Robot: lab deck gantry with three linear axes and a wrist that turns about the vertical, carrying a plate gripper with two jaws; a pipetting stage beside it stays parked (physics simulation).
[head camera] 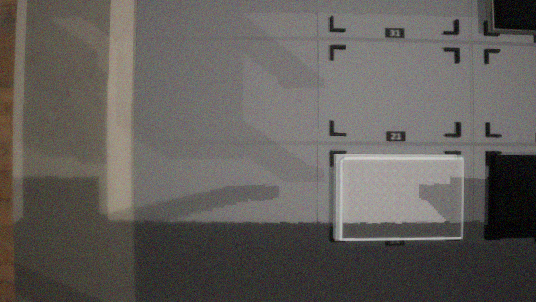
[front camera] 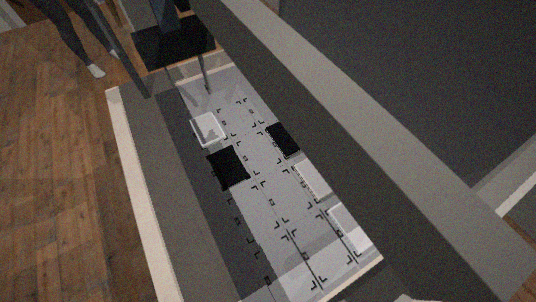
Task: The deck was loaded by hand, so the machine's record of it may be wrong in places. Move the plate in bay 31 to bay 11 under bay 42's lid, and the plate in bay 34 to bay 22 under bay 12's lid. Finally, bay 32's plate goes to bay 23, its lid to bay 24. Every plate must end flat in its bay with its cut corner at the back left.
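Pixels of known places: gripper, fingertip midpoint: (front camera: 195, 95); robot's base at its link origin: (head camera: 332, 238) (front camera: 189, 122).
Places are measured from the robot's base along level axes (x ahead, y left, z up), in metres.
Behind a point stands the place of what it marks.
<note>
A pale plate with a bright clear rim (front camera: 207, 129) @(x 0.073, y 0.042, z 0.014 m) (head camera: 400, 197) @(x 0.061, y 0.044, z 0.014 m) lies flat in bay 11; its cut corner is hard to make out. A black lid (front camera: 228, 167) @(x 0.235, y 0.044, z 0.008 m) (head camera: 512, 196) @(x 0.183, y 0.043, z 0.008 m) lies in bay 12. A black plate (front camera: 282, 140) @(x 0.237, y 0.234, z 0.017 m) (head camera: 517, 15) @(x 0.182, y 0.225, z 0.017 m) stands in bay 32, partly cropped in the head view. A pale plate (front camera: 350, 225) @(x 0.555, y 0.241, z 0.029 m) stands in bay 34. Bay 31 (head camera: 394, 33) @(x 0.064, y 0.210, z 0.000 m), bay 22 (front camera: 245, 158) @(x 0.228, y 0.104, z 0.000 m), bay 23 (front camera: 271, 202) @(x 0.392, y 0.103, z 0.000 m) and bay 24 (front camera: 305, 256) @(x 0.556, y 0.103, z 0.015 m) hold no plate. My gripper (front camera: 192, 87) @(x 0.064, y 0.043, z 0.160 m) is open, its jaws apart and empty, over the deck's far end beyond bay 11. Bay 42 is hidden.
Another pale plate (front camera: 312, 180) @(x 0.399, y 0.236, z 0.015 m) stands in bay 33. The wide gantry beam (front camera: 320, 120) crosses the front view and hides the fourth row. A pale raised edge (head camera: 121, 110) @(x -0.224, y 0.131, z -0.010 m) borders the deck at the left of the head view. Hard shadows fall across the deck.
</note>
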